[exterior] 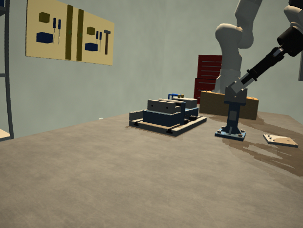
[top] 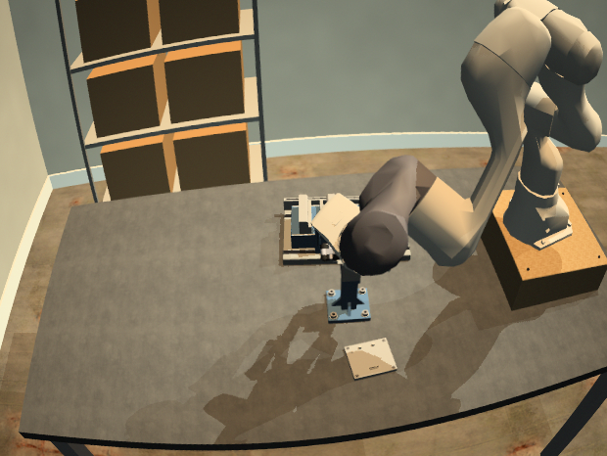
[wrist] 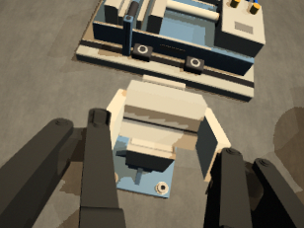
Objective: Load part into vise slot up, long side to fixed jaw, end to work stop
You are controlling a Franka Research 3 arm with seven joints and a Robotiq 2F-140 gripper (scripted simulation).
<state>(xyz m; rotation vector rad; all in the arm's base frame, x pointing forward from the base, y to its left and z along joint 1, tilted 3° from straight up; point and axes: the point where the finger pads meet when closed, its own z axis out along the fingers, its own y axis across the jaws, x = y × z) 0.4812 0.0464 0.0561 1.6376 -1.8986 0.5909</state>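
My hand is 1 cm to the left of the part and 1 cm above it. Round my hand: infeed plate 1 cm behind, 14 cm to the left, 17 cm below; work stop rod 3 cm ahead, 21 cm to the right, 8 cm below; cylinder rod 7 cm behind, 23 cm to the right, 10 cm below.
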